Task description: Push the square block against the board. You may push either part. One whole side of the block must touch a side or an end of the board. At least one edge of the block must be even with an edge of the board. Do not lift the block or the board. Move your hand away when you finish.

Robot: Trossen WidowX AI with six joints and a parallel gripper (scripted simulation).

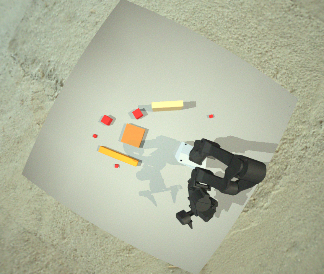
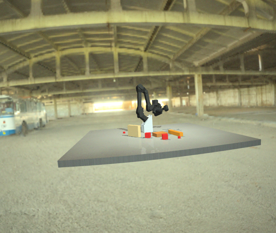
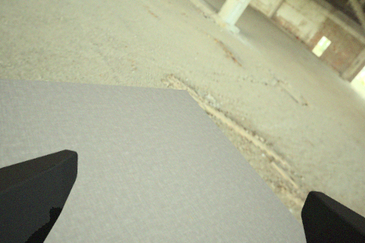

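The pale yellow block is 430 mm to the right of my gripper tip, 370 mm ahead of it and 130 mm below it. The rest, counted from my gripper tip: orange square block (460 mm ahead, 220 mm to the right, 170 mm below); then long orange board (490 mm ahead, 170 mm below, 90 mm to the right).
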